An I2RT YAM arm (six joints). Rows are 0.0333 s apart.
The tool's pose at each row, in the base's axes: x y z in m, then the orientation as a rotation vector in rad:
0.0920, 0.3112, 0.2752, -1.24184, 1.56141, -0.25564
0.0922, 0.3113, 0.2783, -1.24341, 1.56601, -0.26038
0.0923, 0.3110, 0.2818, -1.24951, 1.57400, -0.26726
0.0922, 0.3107, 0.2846, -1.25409, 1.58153, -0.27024
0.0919, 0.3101, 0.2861, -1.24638, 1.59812, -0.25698
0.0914, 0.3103, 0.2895, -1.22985, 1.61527, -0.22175
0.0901, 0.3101, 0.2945, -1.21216, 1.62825, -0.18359
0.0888, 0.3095, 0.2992, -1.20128, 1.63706, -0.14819
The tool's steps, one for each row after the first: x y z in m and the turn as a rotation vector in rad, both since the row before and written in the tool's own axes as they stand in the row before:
-0.0019, -0.0022, -0.0010, -0.00026, 0.00620, -0.00134
-0.0018, -0.0026, -0.0015, -0.00338, 0.01068, -0.00371
-0.0014, -0.0020, -0.0014, -0.00420, 0.00813, -0.00121
-0.0004, -0.0011, -0.0011, -0.00775, 0.00503, 0.01684
-0.0022, -0.0020, -0.0018, -0.01373, -0.00664, 0.03207
-0.0030, -0.0026, -0.0033, -0.01341, -0.01115, 0.03245
-0.0026, -0.0025, -0.0033, -0.01518, -0.01145, 0.02555

